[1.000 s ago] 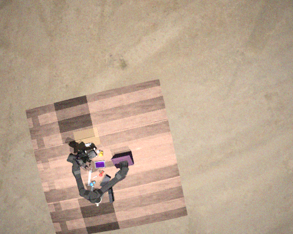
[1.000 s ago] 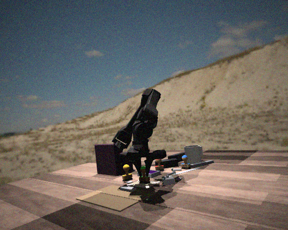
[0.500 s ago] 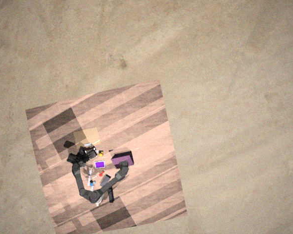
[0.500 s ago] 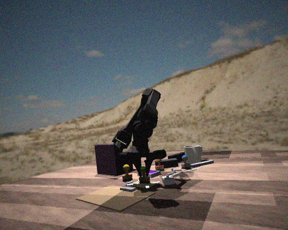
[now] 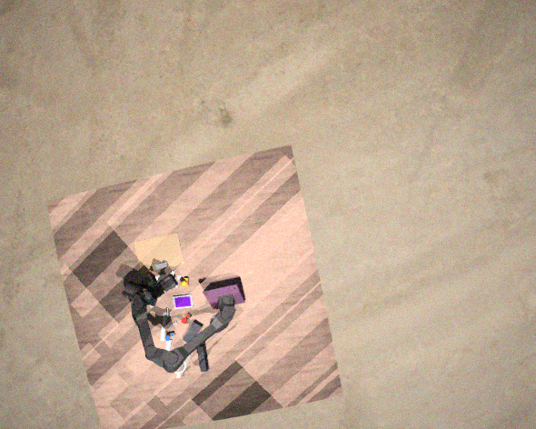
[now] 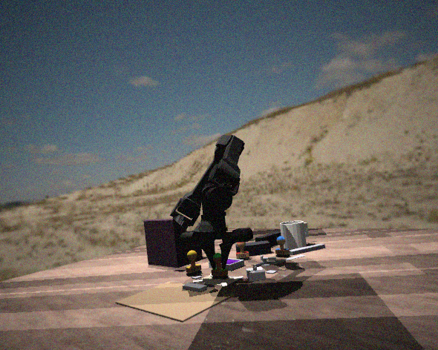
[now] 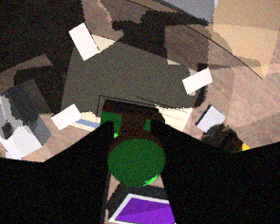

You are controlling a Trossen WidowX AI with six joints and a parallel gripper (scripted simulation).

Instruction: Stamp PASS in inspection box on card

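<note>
Now: gripper tip 30 mm above the cream card and 10 mm to the left of it. Also, from my gripper tip: grey block: 90 mm ahead, 40 mm to the left, 10 mm below; then green-knobbed PASS stamp: right at my gripper tip; then yellow-knobbed stamp: 110 mm behind, 10 mm to the left.
</note>
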